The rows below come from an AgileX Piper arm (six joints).
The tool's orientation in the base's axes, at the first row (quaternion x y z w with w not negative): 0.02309, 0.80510, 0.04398, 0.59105
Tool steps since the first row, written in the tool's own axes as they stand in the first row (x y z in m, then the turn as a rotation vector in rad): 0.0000, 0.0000, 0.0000, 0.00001, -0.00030, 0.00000; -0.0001, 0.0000, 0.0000, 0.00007, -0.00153, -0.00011; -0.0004, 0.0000, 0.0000, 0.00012, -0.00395, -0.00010; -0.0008, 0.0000, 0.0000, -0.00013, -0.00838, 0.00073; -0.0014, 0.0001, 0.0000, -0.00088, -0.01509, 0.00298; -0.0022, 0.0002, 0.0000, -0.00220, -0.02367, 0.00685; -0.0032, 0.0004, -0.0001, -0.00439, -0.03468, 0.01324; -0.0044, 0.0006, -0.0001, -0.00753, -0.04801, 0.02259; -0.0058, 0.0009, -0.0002, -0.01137, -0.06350, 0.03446; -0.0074, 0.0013, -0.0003, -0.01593, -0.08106, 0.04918; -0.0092, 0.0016, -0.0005, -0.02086, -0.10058, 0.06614; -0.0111, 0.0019, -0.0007, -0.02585, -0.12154, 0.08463; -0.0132, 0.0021, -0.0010, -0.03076, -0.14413, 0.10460
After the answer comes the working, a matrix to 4 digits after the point.
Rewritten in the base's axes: 0.0000, 0.0000, 0.0000, 0.00000, -0.00030, -0.00004; 0.0000, 0.0000, 0.0001, -0.00010, -0.00152, -0.00018; 0.0001, 0.0000, 0.0004, -0.00007, -0.00392, -0.00047; 0.0002, -0.0001, 0.0008, 0.00086, -0.00832, -0.00092; 0.0004, 0.0000, 0.0013, 0.00333, -0.01496, -0.00153; 0.0007, 0.0000, 0.0021, 0.00754, -0.02345, -0.00227; 0.0009, 0.0001, 0.0031, 0.01446, -0.03432, -0.00317; 0.0012, 0.0002, 0.0043, 0.02452, -0.04746, -0.00428; 0.0015, 0.0004, 0.0057, 0.03722, -0.06270, -0.00568; 0.0019, 0.0006, 0.0072, 0.05289, -0.07994, -0.00745; 0.0023, 0.0007, 0.0090, 0.07083, -0.09907, -0.00973; 0.0026, 0.0009, 0.0109, 0.09028, -0.11956, -0.01255; 0.0030, 0.0009, 0.0130, 0.11113, -0.14161, -0.01604
The tool's axes in the first row as the columns of a matrix, in the base's axes (rounded; the answer above uses it unrounded):
-0.3002, -0.0148, 0.9537
0.0892, 0.9951, 0.0435
-0.9497, 0.0981, -0.2974

